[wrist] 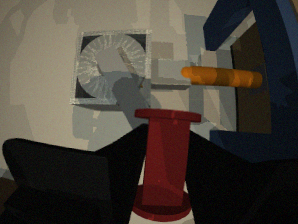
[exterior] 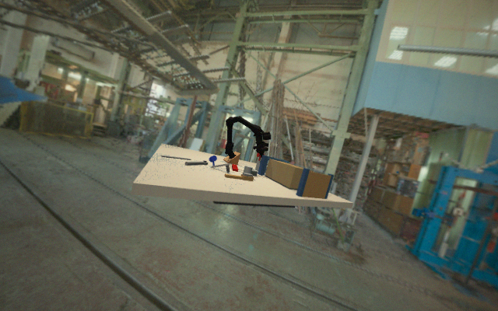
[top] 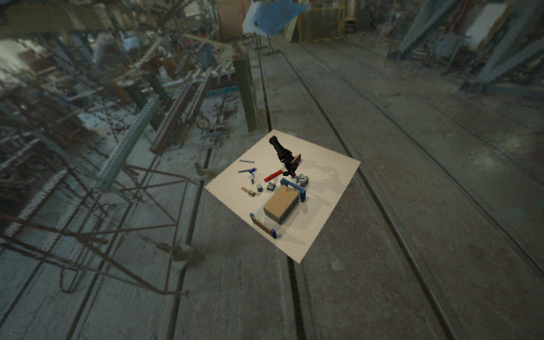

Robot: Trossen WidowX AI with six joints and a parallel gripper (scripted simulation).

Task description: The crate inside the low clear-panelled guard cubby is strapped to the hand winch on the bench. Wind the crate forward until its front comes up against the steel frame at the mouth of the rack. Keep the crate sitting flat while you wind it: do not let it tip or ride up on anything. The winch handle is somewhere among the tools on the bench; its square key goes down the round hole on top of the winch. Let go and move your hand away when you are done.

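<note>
Right now the winch handle is 20 mm behind my gripper tip, 20 mm to the left of it and 30 mm below it. Round my gripper tip: red knob 20 mm to the right; then blue steel frame 110 mm ahead, 70 mm to the left, 30 mm below; then grey winch 70 mm behind, 60 mm to the left, 100 mm below.
</note>
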